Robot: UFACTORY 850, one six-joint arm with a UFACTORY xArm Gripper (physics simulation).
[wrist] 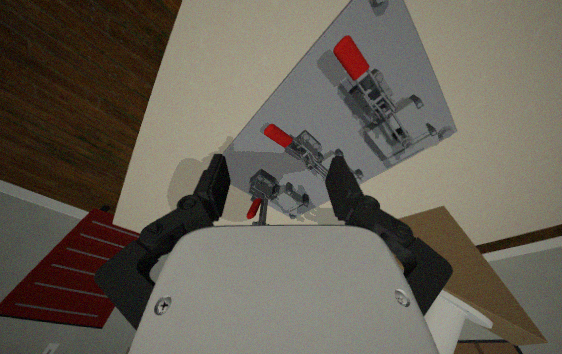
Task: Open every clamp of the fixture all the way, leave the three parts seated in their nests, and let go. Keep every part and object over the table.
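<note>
A grey fixture plate (305,100) runs diagonally across the wrist view and carries three metal toggle clamps with red handles. The far clamp's handle (351,57) points to the upper left, over the plate. The middle clamp's handle (278,135) also points to the upper left. The near clamp's red handle (254,208) slants down past the plate's near end, beside a grey bar. The parts in the nests are too dark and small to tell from the clamp metal. My gripper (278,168) is open and empty, above the near end of the plate; its body hides what lies below the near clamp.
The cream table top (210,75) lies around the plate. Dark wood floor (75,90) shows beyond the table's left edge. A red panel with pale stripes (75,265) is at the lower left. A brown box-like object (450,250) is at the lower right, near a white object (445,320).
</note>
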